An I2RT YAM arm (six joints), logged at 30 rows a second.
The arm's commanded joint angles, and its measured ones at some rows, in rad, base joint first. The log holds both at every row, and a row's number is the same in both.
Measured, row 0: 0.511 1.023 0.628 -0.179 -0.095 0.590
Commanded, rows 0 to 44: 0.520 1.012 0.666 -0.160 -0.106 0.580; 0.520 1.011 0.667 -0.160 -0.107 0.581; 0.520 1.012 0.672 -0.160 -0.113 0.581; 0.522 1.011 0.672 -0.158 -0.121 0.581; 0.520 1.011 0.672 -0.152 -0.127 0.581; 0.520 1.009 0.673 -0.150 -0.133 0.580; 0.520 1.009 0.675 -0.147 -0.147 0.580; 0.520 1.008 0.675 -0.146 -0.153 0.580; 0.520 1.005 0.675 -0.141 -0.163 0.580; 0.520 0.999 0.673 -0.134 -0.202 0.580; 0.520 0.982 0.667 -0.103 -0.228 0.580; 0.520 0.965 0.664 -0.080 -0.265 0.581; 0.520 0.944 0.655 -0.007 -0.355 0.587; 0.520 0.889 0.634 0.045 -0.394 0.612; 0.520 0.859 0.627 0.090 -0.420 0.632; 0.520 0.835 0.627 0.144 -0.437 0.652; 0.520 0.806 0.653 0.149 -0.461 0.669; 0.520 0.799 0.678 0.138 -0.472 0.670; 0.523 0.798 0.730 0.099 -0.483 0.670; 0.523 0.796 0.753 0.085 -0.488 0.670; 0.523 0.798 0.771 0.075 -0.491 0.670; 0.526 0.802 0.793 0.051 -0.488 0.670; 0.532 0.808 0.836 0.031 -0.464 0.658; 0.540 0.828 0.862 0.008 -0.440 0.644; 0.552 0.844 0.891 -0.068 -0.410 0.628; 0.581 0.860 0.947 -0.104 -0.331 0.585; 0.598 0.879 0.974 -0.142 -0.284 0.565; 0.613 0.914 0.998 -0.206 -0.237 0.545; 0.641 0.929 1.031 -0.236 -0.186 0.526; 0.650 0.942 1.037 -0.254 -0.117 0.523; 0.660 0.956 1.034 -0.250 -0.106 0.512; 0.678 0.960 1.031 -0.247 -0.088 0.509; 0.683 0.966 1.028 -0.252 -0.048 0.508; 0.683 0.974 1.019 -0.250 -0.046 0.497; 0.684 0.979 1.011 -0.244 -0.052 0.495; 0.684 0.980 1.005 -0.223 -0.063 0.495; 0.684 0.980 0.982 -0.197 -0.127 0.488; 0.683 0.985 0.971 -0.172 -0.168 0.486; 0.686 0.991 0.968 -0.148 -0.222 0.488; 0.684 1.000 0.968 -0.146 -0.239 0.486; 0.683 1.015 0.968 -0.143 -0.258 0.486; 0.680 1.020 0.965 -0.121 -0.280 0.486; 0.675 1.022 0.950 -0.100 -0.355 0.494; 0.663 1.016 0.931 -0.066 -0.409 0.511; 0.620 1.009 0.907 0.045 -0.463 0.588
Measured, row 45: 0.667 1.014 0.955 -0.139 -0.293 0.518
